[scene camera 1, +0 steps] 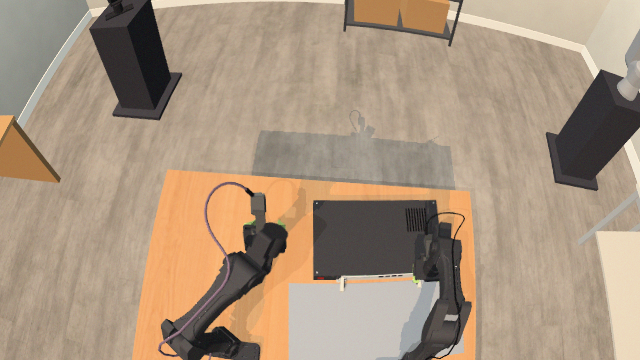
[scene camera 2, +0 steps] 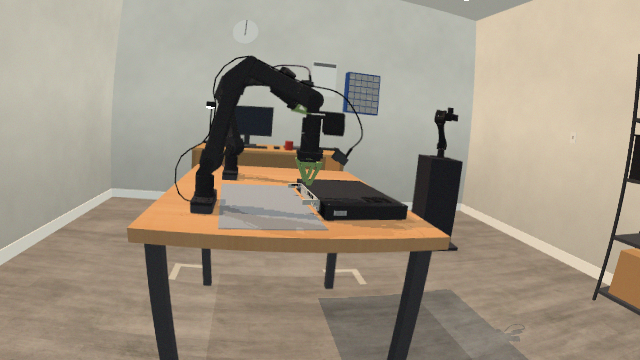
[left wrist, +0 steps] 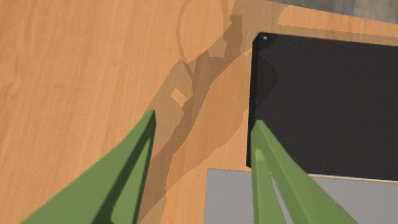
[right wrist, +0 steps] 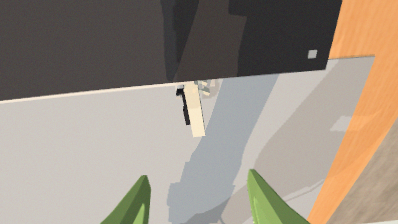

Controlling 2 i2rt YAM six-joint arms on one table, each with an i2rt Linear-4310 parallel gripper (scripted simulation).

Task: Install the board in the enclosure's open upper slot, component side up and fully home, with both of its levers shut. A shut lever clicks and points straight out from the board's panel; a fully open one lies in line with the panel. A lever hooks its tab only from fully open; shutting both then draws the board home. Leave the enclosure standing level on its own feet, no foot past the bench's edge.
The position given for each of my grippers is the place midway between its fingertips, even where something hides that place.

In view: my left gripper (scene camera 1: 267,221), my right gripper (scene camera 2: 306,183), a black enclosure (scene camera 1: 350,237), a pale lever (right wrist: 191,91) and a grey mat (scene camera 1: 380,313).
The black enclosure also shows in scene camera 2 (scene camera 2: 337,199), in the left wrist view (left wrist: 322,99) and in the right wrist view (right wrist: 54,54). My left gripper also shows in the left wrist view (left wrist: 205,120). My right gripper is seen too in the right wrist view (right wrist: 198,179).
